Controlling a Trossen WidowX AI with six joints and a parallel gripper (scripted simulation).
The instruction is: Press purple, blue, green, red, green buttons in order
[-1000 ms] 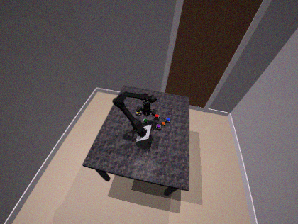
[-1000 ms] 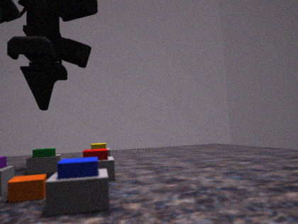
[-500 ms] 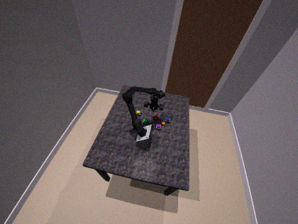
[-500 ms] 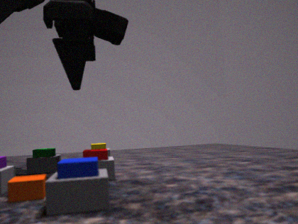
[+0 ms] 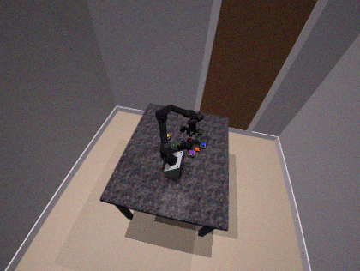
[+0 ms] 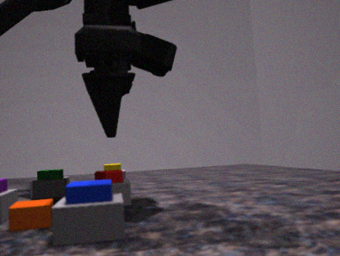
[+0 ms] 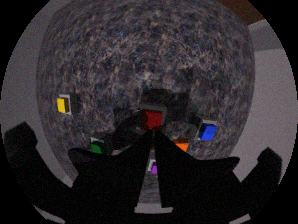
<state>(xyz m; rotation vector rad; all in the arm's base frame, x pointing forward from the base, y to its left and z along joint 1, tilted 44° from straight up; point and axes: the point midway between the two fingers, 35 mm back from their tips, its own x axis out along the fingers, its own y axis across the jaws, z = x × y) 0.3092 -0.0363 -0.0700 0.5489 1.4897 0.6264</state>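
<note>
My gripper tip is 50 mm above the red button. The rest, counted from my gripper tip: purple button 130 mm behind, 40 mm to the right, 50 mm below; blue button 10 mm behind, 120 mm to the right, 50 mm below; orange block 70 mm behind, 80 mm to the right, 70 mm below.
</note>
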